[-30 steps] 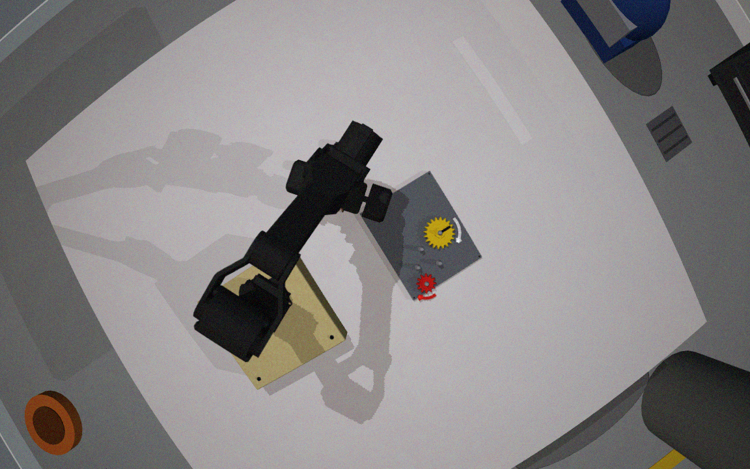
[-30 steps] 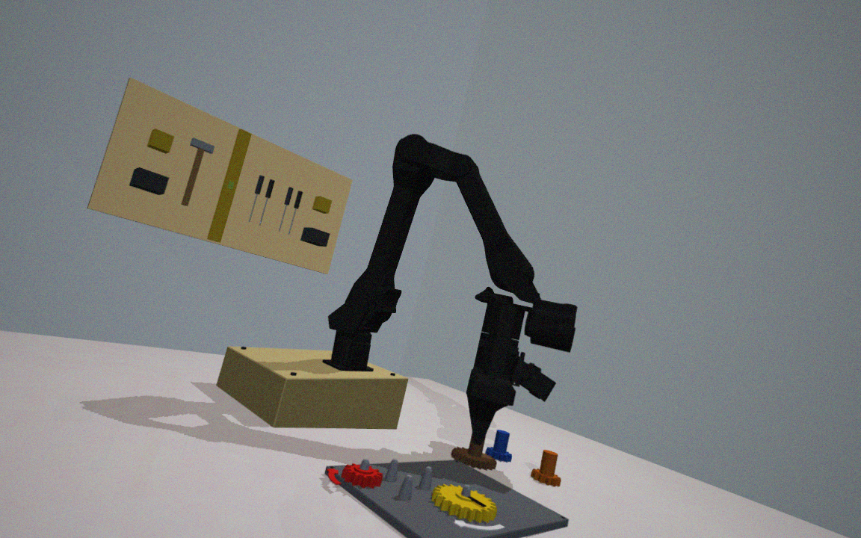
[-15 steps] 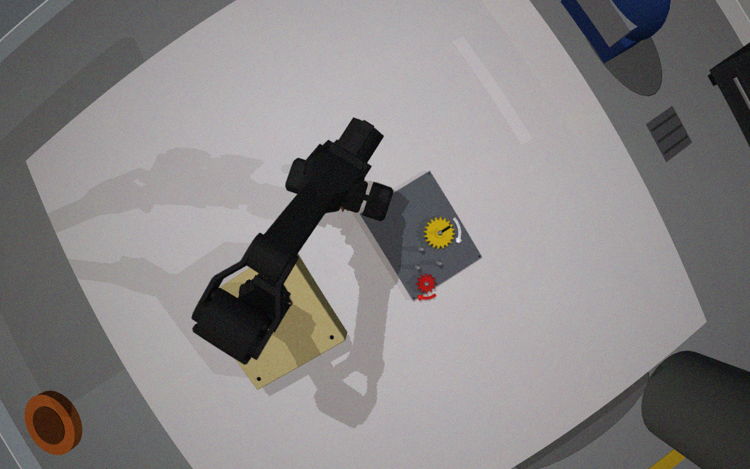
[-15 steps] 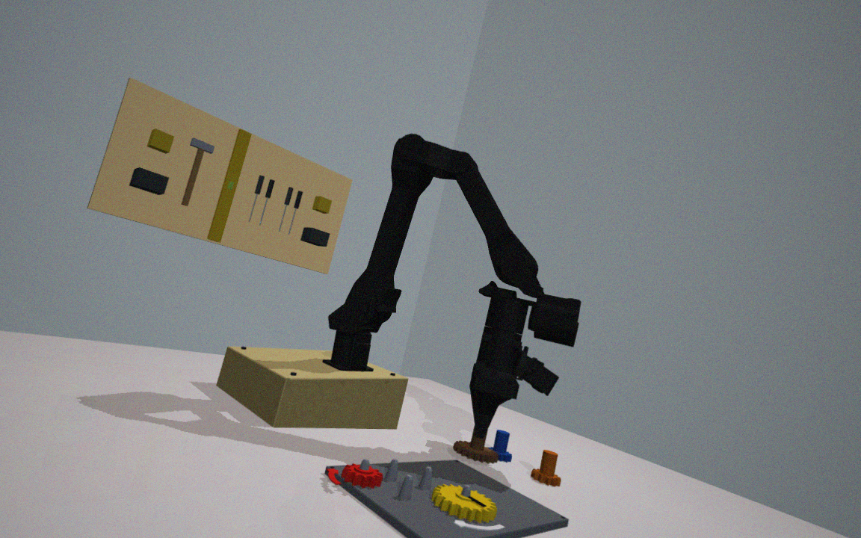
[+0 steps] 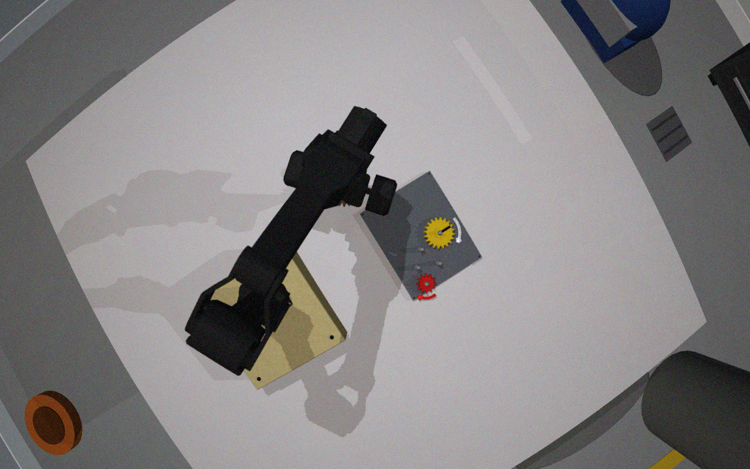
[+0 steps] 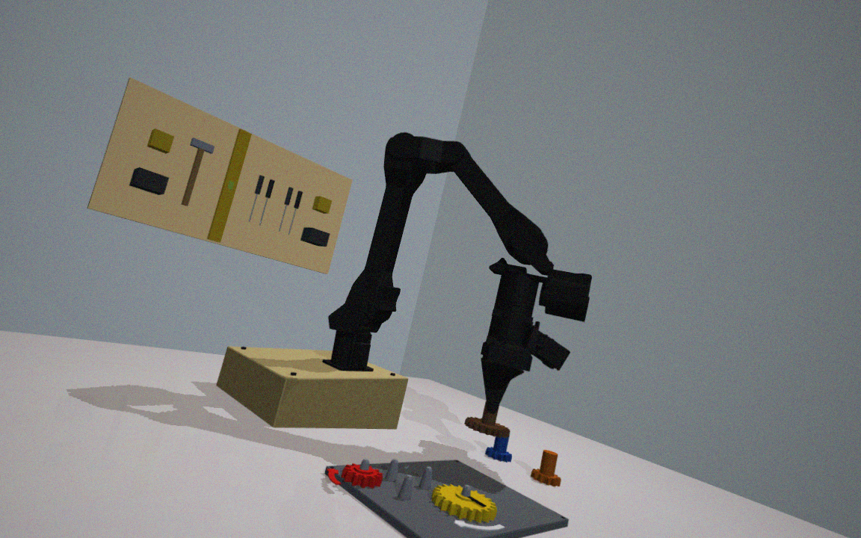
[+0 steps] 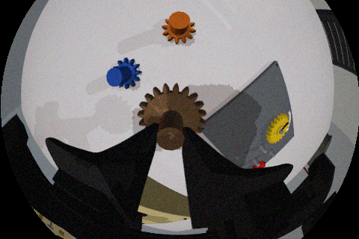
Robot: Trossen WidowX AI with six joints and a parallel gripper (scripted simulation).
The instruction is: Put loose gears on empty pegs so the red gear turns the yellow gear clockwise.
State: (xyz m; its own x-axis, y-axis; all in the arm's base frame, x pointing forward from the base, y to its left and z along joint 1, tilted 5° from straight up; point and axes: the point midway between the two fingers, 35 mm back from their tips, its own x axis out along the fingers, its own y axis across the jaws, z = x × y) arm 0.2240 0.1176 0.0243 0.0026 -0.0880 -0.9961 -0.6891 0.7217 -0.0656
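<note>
My gripper tip is now 240 mm to the left of the red gear, 60 mm above it and 50 mm short of it. The rest, counted from my gripper tip: blue gear (70 mm to the left, 60 mm below, 20 mm behind); brown gear (10 mm below); orange gear (70 mm to the left, 60 mm below, 60 mm ahead).
</note>
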